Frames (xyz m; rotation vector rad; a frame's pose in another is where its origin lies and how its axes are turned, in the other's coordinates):
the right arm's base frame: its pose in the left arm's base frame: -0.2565 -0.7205 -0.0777 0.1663 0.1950 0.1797
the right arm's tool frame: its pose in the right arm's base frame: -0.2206 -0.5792 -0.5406 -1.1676 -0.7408 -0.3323
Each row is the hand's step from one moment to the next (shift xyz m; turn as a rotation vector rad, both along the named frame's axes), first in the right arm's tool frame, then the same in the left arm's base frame.
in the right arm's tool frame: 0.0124 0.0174 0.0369 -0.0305 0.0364 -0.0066
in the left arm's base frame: 0.0000 0.0415 0.0097 -0.0086 0.0110 -0.0459
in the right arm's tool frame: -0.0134 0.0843 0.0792 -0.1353 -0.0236 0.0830
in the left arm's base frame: -0.0153 0.1099 -0.0353 -0.1561 0.0290 -0.0232
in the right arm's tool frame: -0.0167 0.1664 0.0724 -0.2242 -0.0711 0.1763
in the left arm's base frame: 0.0152 0.1521 -0.0992 -0.2878 0.0600 0.0008
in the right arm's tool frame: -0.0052 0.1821 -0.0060 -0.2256 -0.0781 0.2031
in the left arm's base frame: 0.0653 0.1011 -0.1368 -0.3034 0.0769 0.0162
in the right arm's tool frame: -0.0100 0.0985 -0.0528 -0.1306 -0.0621 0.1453
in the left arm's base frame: 0.0516 0.0142 -0.0986 -0.1942 0.0566 0.0331
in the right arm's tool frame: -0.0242 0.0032 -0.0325 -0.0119 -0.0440 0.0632
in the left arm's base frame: -0.0041 -0.0280 -0.0292 -0.0541 0.0222 0.0515
